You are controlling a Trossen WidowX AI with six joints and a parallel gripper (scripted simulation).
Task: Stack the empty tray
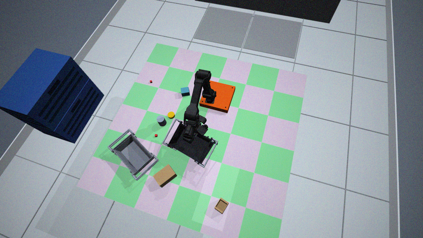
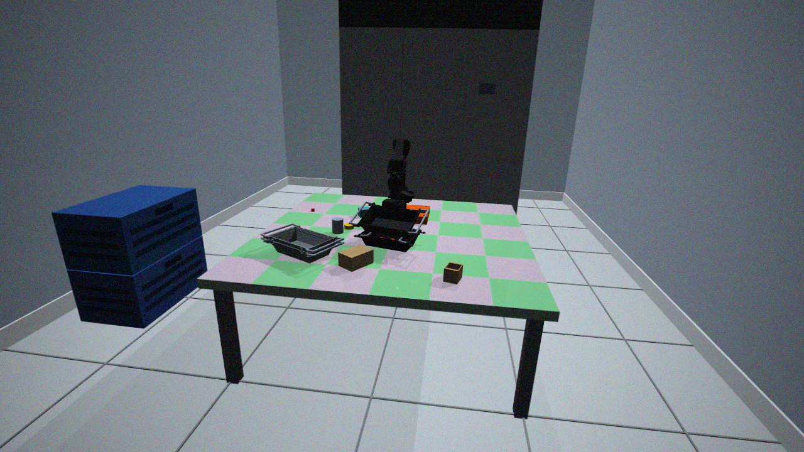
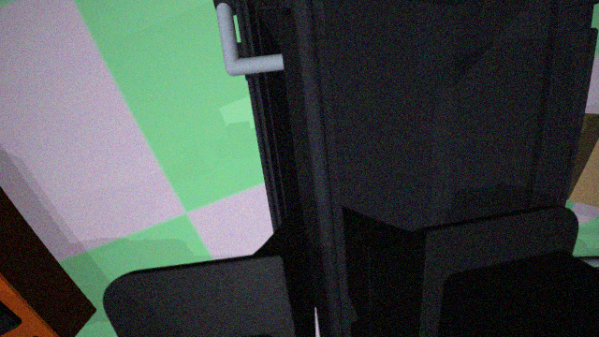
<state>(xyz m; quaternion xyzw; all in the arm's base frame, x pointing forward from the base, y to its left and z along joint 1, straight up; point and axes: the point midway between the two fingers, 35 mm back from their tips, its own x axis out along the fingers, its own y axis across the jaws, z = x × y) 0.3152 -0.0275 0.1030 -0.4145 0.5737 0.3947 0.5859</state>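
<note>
The black tray lies 7 cm ahead of my gripper tip, 2 cm to the right of it and 1 cm above it. Also, from my gripper tip: grey cylinder 9 cm behind, 28 cm to the right, 8 cm below; red block 1 cm ahead, 30 cm to the right, 11 cm below; yellow disc 16 cm behind, 24 cm to the right, 10 cm below.
</note>
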